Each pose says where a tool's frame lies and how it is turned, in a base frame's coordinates. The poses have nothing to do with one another.
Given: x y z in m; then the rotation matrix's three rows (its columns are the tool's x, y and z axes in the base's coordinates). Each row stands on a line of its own.
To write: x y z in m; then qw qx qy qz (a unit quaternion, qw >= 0). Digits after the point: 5 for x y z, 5 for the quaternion.
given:
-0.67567, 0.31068, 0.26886
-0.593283, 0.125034, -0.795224
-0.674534, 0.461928, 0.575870
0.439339, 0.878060, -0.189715
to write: -0.67567, 0.31068, 0.26886, 0.41199, 0.18337, -0.74915, -0.48519
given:
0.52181, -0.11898, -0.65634
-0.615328, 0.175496, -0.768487
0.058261, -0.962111, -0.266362
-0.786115, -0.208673, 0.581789
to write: 0.52181, -0.11898, -0.65634, 0.03298, 0.43732, 0.13363, -0.88871
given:
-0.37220, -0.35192, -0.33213
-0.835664, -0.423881, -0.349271
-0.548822, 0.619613, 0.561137
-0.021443, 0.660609, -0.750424
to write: -0.37220, -0.35192, -0.33213, 0.09155, 0.27164, -0.89522, -0.34118
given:
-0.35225, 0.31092, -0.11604
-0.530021, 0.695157, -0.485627
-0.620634, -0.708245, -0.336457
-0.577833, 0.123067, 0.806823
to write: -0.35225, 0.31092, -0.11604, 0.37701, 0.30471, 0.06114, -0.87251
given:
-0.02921, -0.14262, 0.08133
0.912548, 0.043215, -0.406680
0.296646, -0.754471, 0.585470
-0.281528, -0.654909, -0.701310
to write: -0.02921, -0.14262, 0.08133, 0.33792, -0.91765, -0.09259, 0.18749
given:
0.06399, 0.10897, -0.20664
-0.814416, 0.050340, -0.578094
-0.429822, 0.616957, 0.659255
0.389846, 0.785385, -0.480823
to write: 0.06399, 0.10897, -0.20664, 0.28360, 0.11119, -0.85326, -0.42327
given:
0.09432, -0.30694, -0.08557
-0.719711, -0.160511, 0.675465
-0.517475, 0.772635, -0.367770
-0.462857, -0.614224, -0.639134
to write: 0.09432, -0.30694, -0.08557, 0.32163, -0.19156, 0.88480, -0.27746
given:
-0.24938, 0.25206, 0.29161
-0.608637, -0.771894, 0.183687
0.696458, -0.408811, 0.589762
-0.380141, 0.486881, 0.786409
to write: -0.24938, 0.25206, 0.29161, 0.43845, -0.05866, 0.32149, 0.83724
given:
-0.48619, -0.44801, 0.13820
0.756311, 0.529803, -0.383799
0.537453, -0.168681, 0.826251
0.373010, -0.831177, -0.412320
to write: -0.48619, -0.44801, 0.13820, 0.54206, -0.76441, -0.34904, 0.00353
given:
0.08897, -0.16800, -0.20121
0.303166, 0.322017, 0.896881
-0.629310, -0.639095, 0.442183
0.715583, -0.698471, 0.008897
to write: 0.08897, -0.16800, -0.20121, 0.41017, -0.69523, 0.11050, -0.57983
